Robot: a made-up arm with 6 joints. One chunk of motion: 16 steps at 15 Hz.
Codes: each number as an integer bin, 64 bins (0 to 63) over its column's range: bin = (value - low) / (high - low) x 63, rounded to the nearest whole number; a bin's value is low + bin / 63 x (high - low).
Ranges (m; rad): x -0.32..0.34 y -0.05..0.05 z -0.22..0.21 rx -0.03..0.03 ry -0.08..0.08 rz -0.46..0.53
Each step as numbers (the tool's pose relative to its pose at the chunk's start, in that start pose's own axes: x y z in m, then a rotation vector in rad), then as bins.
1 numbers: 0.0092 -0.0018 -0.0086 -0.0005 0.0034 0.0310
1 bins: 31 30 31 31 33 31
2 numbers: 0.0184 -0.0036 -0.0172 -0.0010 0.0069 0.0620
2 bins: 32 29 30 30 34 33
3 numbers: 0.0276 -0.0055 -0.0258 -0.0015 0.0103 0.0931
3 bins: 33 28 28 30 36 35
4 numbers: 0.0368 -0.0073 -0.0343 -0.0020 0.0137 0.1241
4 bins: 34 27 27 29 37 37
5 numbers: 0.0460 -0.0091 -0.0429 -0.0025 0.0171 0.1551
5 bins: 35 26 26 29 38 39
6 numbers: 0.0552 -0.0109 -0.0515 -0.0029 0.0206 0.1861
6 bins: 36 25 25 28 40 41
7 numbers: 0.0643 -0.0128 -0.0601 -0.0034 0.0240 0.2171
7 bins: 37 23 23 28 41 43
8 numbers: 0.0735 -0.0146 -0.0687 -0.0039 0.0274 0.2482
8 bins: 38 22 22 27 42 45
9 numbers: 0.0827 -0.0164 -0.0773 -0.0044 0.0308 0.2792
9 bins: 38 21 21 27 44 47
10 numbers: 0.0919 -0.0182 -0.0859 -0.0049 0.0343 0.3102
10 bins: 39 20 20 26 45 49
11 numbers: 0.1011 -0.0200 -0.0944 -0.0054 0.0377 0.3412
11 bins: 40 19 18 26 46 51
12 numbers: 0.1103 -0.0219 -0.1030 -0.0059 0.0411 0.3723
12 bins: 41 18 17 25 48 53
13 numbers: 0.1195 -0.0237 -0.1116 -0.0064 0.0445 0.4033
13 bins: 42 17 16 25 49 55
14 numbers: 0.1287 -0.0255 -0.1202 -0.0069 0.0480 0.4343
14 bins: 43 15 15 24 50 57
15 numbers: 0.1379 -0.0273 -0.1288 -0.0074 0.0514 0.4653
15 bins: 44 14 13 24 52 59
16 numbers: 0.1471 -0.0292 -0.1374 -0.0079 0.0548 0.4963
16 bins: 45 13 12 23 53 61
